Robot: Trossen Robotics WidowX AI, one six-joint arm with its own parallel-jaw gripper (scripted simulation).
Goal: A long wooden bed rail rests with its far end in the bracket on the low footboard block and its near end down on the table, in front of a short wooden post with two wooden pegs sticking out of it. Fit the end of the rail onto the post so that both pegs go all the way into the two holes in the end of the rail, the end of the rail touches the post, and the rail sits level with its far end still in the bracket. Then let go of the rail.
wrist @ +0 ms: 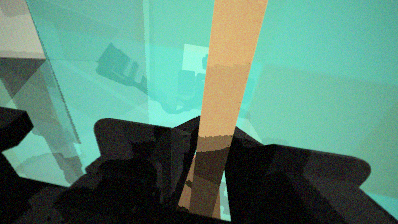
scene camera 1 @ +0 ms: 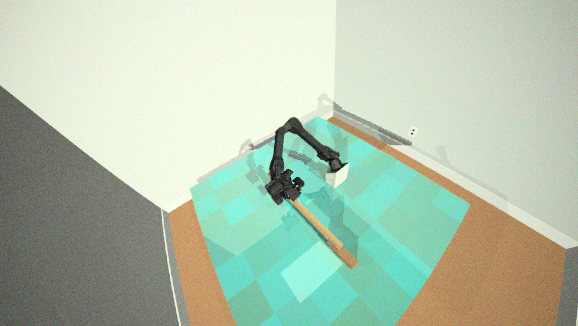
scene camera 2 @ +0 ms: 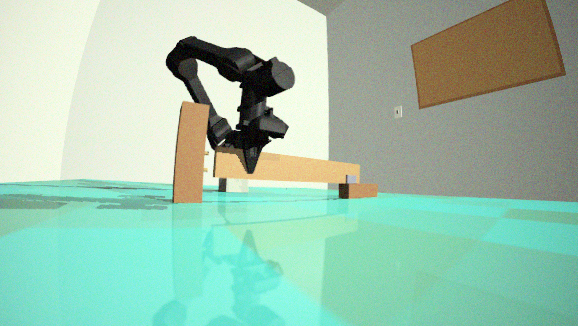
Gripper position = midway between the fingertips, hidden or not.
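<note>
Short wooden post [scene camera 2: 188,179], wooden rail [scene camera 2: 229,163]. The gripper [scene camera 2: 248,173], also in the wrist view [wrist: 212,121].
</note>
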